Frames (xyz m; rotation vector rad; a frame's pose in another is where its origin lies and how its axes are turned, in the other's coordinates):
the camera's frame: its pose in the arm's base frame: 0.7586 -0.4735 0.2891 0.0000 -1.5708 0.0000
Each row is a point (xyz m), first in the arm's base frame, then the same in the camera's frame.
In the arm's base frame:
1: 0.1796 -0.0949 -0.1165
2: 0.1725 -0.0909 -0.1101
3: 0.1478 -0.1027 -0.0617
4: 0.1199 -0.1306 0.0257
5: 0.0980 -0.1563 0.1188
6: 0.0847 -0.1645 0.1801
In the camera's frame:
1: -0.4056 0.3786 0.5790
2: -0.3992 0.3826 0.5861
3: -0.3508 0.3708 0.6108
4: -0.2634 0.3429 0.6387
5: -0.1703 0.3172 0.6606
6: -0.1090 0.3090 0.6739

